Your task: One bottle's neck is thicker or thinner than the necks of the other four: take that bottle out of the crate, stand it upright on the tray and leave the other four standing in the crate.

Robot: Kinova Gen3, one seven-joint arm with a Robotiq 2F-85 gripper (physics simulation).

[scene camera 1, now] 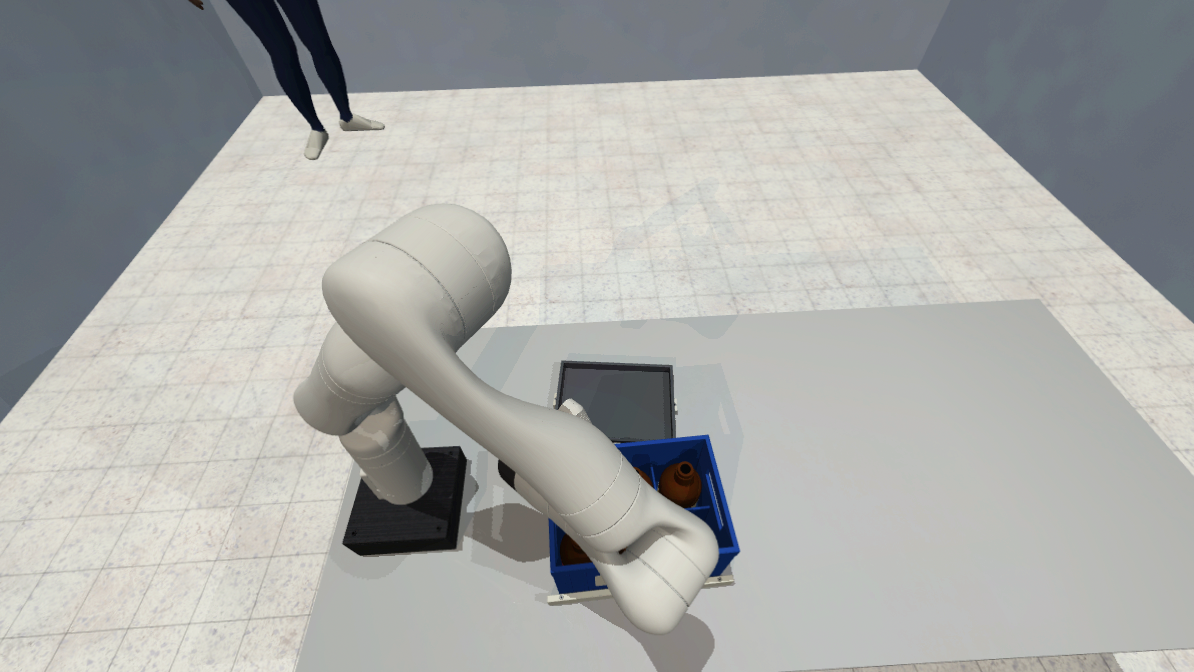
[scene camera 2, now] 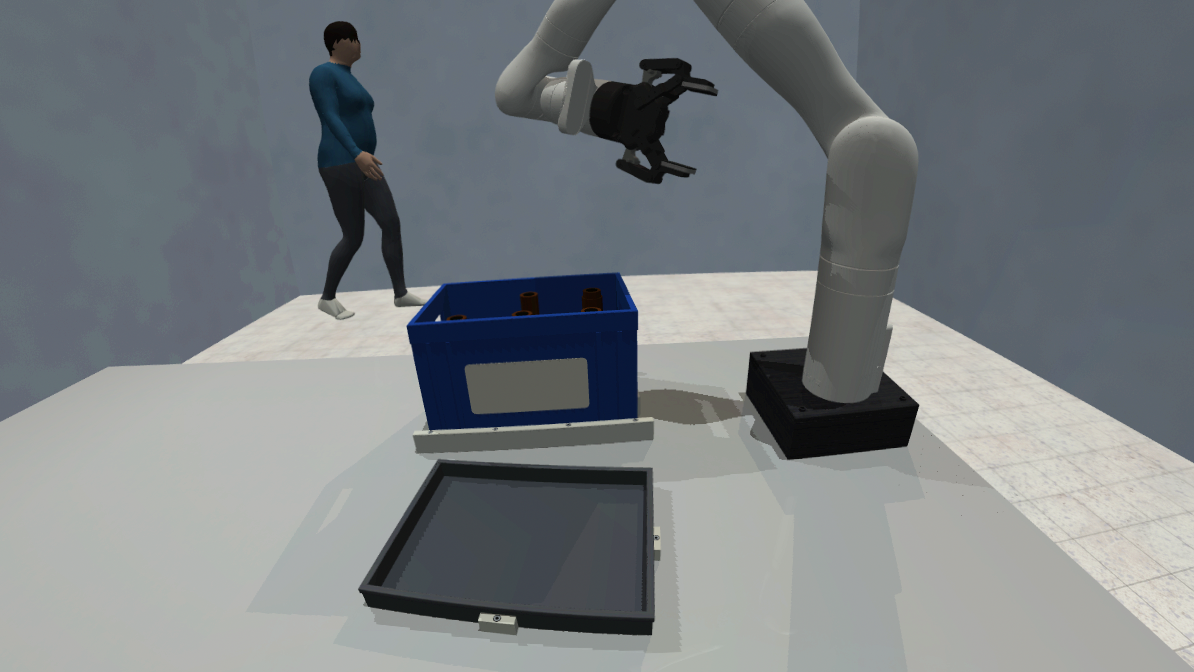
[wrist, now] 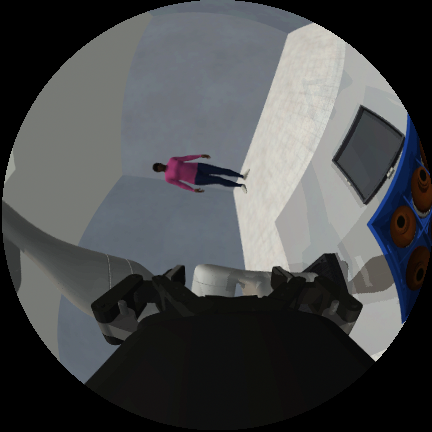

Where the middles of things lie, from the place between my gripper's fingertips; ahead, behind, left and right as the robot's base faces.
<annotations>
The dark tray (scene camera 2: 571, 548) is 36 cm below my hand, 22 cm ahead of it and 19 cm to the left of it.
</annotations>
